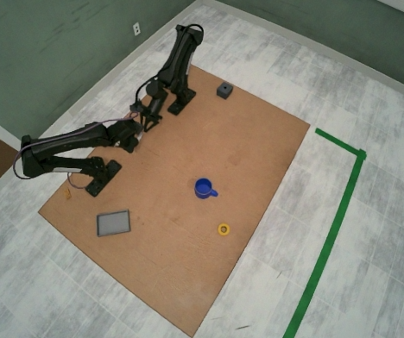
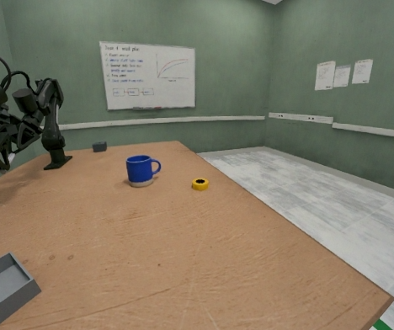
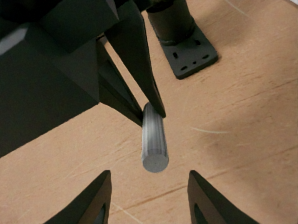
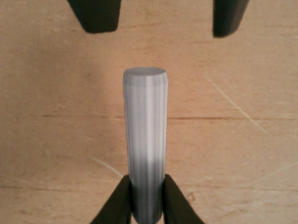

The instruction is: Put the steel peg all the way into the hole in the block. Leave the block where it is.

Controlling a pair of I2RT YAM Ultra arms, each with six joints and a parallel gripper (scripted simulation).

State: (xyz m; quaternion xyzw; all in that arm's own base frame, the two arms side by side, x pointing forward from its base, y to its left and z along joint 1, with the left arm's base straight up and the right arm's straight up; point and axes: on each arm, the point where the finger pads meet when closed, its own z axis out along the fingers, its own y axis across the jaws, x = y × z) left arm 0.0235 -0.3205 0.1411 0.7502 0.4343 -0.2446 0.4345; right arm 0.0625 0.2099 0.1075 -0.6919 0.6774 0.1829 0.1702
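Note:
My left gripper is now 5 cm to the left of the steel peg and 3 cm above it. Round my left hand: blue mug: 38 cm ahead, 3 cm to the right, 10 cm below; then grey tray: 15 cm ahead, 40 cm to the right, 13 cm below; then small orange piece: 13 cm behind, 45 cm to the right, 14 cm below.
My right gripper is now 20 mm to the right of the steel peg and 10 mm below it. Round my right hand: blue mug: 380 mm ahead, 70 mm below, 40 mm to the left; then grey tray: 340 mm to the right, 150 mm ahead, 100 mm below; then small orange piece: 390 mm to the right, 130 mm behind, 100 mm below.

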